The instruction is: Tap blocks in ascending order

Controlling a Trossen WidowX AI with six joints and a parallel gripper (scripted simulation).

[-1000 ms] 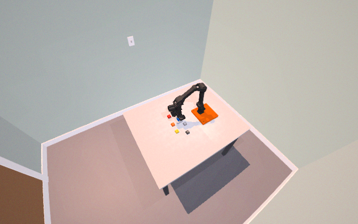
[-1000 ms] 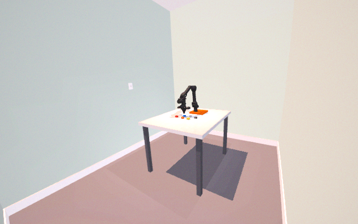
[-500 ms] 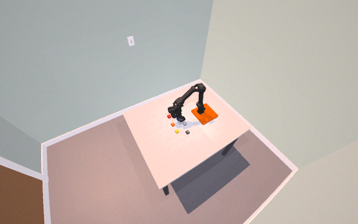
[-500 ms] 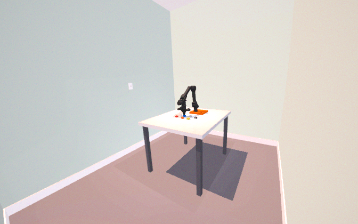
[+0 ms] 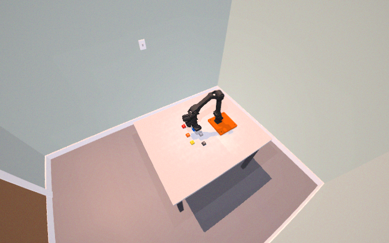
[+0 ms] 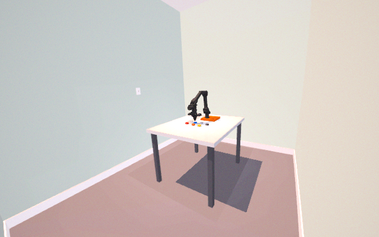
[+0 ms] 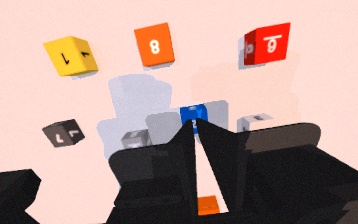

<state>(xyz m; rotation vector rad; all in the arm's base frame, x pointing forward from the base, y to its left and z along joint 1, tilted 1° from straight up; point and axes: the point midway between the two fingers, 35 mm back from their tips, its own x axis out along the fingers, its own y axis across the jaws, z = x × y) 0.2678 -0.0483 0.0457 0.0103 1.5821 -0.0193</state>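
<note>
Right now the blue block is 3 cm below my gripper tip and 1 cm behind it. From my gripper tip the other things lie so: orange block 8 cm ahead, 3 cm below, 2 cm to the left; grey block 8 cm to the left, 3 cm below, 3 cm behind; white block 9 cm to the right, 4 cm behind, 3 cm below.
</note>
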